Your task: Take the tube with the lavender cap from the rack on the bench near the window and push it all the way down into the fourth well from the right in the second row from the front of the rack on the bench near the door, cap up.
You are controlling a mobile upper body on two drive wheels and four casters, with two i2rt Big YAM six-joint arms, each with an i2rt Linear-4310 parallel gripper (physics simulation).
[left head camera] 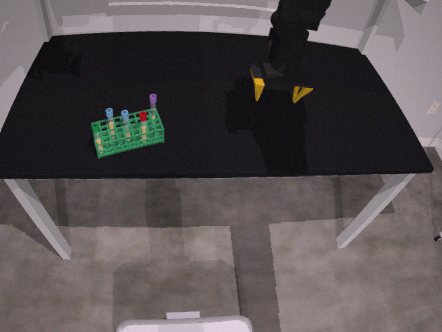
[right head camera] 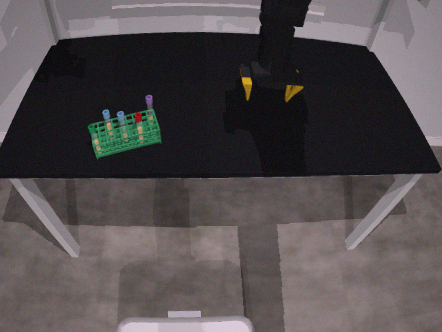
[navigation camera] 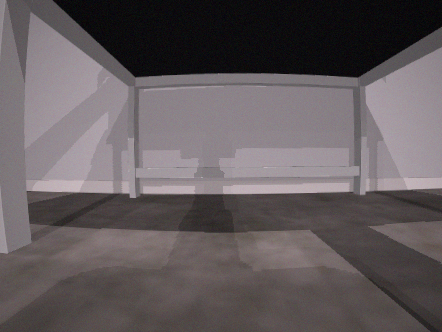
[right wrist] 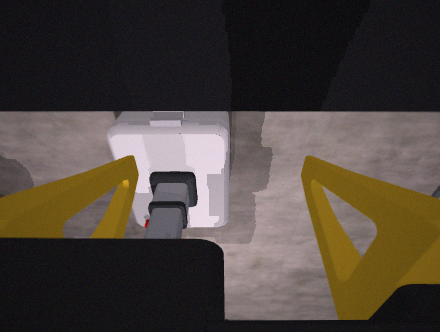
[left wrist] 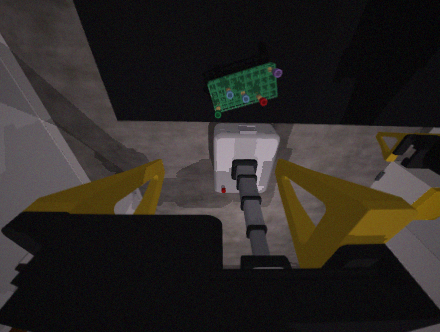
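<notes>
A green rack stands at the left of the black bench in the head views. A tube with a lavender cap stands in it, cap up, at the back right corner in the head views. My right gripper is open and empty, above the bench to the right of the rack in the head views. My left gripper is open and empty; in its wrist view the rack lies beyond the fingertips. Which bench this is cannot be told.
The rack also holds two blue-capped tubes, a red-capped tube and a green-capped tube. The black bench has white legs. My white base stands at its near side.
</notes>
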